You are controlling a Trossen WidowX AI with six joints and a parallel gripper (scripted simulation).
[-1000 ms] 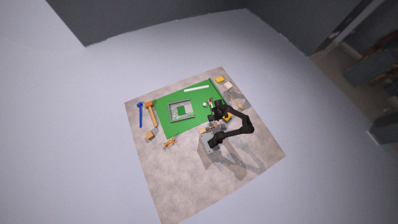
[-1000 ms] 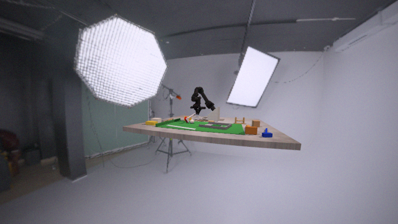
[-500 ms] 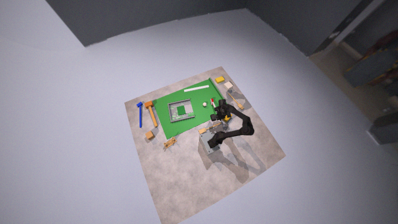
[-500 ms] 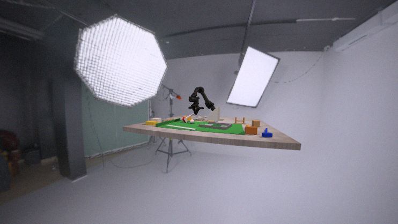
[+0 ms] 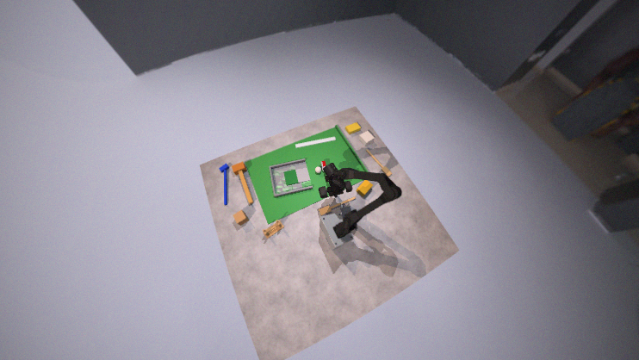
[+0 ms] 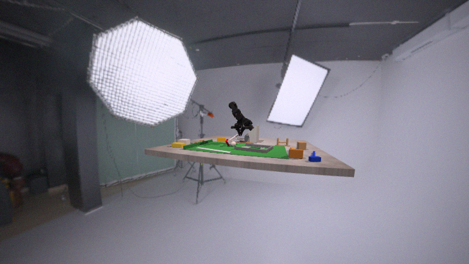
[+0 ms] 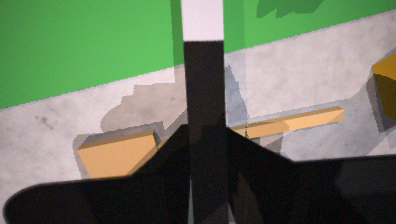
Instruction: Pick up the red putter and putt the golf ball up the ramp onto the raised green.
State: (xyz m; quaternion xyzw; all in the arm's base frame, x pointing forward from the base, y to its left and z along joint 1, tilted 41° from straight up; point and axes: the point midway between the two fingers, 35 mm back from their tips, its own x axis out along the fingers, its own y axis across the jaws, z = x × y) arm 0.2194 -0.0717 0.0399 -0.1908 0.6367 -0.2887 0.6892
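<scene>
Now: gripper tip 12 cm short of the red putter and 1 cm to the left of it. Round my gripper tip: green mat: 26 cm ahead, 8 cm to the left, 7 cm below; then golf ball: 22 cm ahead, 5 cm below, 2 cm to the left; then wooden frame: 41 cm to the left, 4 cm below, 4 cm behind.
</scene>
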